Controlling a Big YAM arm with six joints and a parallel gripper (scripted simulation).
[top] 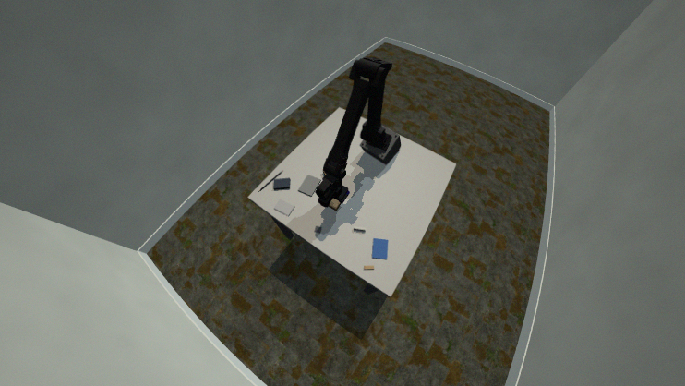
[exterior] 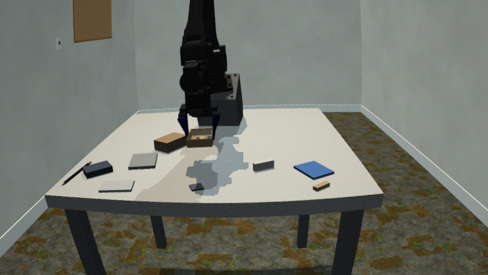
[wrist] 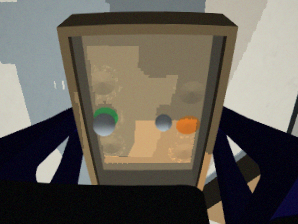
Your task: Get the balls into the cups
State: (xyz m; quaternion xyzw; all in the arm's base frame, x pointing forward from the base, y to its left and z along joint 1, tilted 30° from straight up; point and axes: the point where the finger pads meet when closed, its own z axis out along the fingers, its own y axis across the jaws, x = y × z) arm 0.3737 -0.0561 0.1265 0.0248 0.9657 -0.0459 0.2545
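The wooden puzzle is 10 mm below my hand. The rest, counted from my hand: grey slab: 40 mm behind, 190 mm to the right, 80 mm below; small dark tile: 160 mm ahead, 20 mm to the right, 80 mm below; brown box: 170 mm behind, 100 mm to the right, 60 mm below.
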